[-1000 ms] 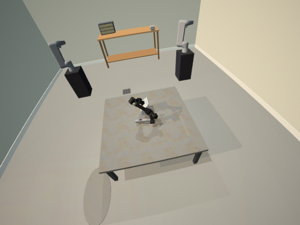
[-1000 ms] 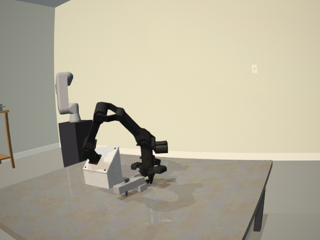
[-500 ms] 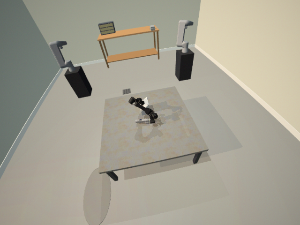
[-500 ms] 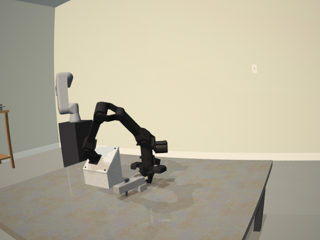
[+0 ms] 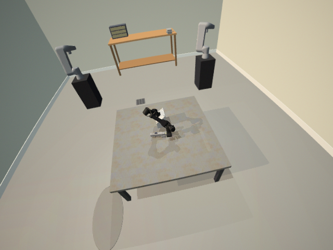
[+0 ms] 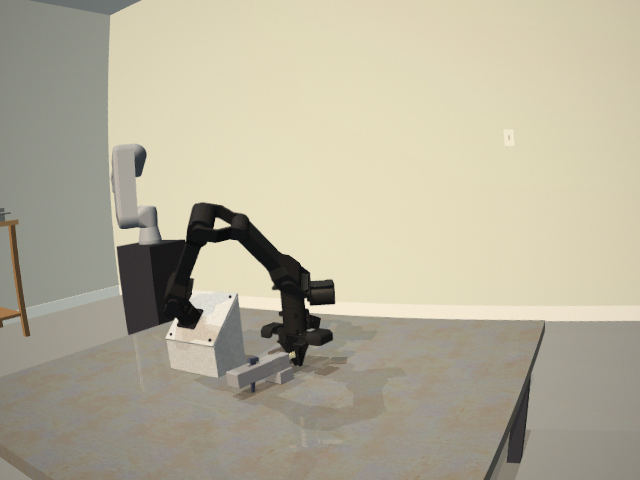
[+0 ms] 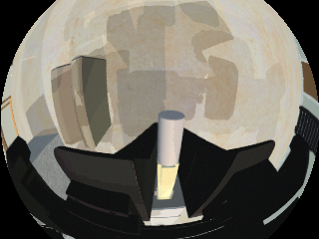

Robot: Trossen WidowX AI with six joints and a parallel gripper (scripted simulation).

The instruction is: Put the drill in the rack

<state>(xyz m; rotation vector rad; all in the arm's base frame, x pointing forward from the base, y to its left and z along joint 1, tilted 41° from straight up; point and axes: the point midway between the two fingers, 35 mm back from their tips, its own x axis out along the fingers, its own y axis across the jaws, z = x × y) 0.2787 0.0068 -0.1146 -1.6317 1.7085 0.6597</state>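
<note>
Now: gripper tip 4 cm to the left of the drill, 3 cm below it and 1 cm past it. Round my gripper tip: grey block: 14 cm to the right, 3 cm above, 2 cm behind; then dark blue key: 16 cm to the right, 4 cm above, 2 cm behind.
</note>
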